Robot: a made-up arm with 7 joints.
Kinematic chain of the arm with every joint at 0, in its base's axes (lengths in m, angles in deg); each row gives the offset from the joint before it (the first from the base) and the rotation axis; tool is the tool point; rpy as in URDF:
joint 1: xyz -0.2 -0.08 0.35 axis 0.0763 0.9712 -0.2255
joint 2: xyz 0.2 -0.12 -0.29 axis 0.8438 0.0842 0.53
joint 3: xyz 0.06 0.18 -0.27 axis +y
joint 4: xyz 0 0.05 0.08 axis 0.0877 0.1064 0.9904
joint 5: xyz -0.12 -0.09 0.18 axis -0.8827 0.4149 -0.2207
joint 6: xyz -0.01 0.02 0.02 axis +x
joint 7: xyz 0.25 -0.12 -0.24 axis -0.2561 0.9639 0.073
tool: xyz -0.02 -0.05 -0.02 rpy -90 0 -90
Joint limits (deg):
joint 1: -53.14..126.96
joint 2: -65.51..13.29
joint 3: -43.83..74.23
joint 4: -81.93..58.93
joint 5: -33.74..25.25
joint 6: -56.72..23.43
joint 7: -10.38..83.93
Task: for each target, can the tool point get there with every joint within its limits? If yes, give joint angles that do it. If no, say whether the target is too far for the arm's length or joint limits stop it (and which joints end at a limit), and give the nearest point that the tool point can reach.
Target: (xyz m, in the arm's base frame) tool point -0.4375 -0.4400 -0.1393
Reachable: yes | joints 68.55 -54.76 8.08 20.87 0.33 -19.57 72.83
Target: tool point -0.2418 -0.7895 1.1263
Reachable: no: joint limits stop it (at a limit: joint 1, joint 2, joint 5, joint 6, joint 7) | nearest point 0.2243 -0.4600 0.6682 | short by 0.732 m
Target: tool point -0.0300 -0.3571 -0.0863
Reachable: yes | joints 4.83 -44.80 50.14 -32.40 8.86 5.39 11.61
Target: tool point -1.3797 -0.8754 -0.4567
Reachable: no: too far | nearest point -0.9985 -0.5654 -0.2120 | short by 0.549 m
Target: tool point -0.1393 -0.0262 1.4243
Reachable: no: joint limits stop it (at a limit: joint 1, joint 2, joint 3, joint 5, joint 6, joint 7) | nearest point -0.4343 0.1335 0.8466 | short by 0.668 m
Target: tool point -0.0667 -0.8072 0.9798
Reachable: no: joint limits stop it (at a limit: joint 1, joint 2, joint 3, joint 5, joint 6, joint 7) | nearest point 0.2557 -0.5107 0.6590 | short by 0.543 m
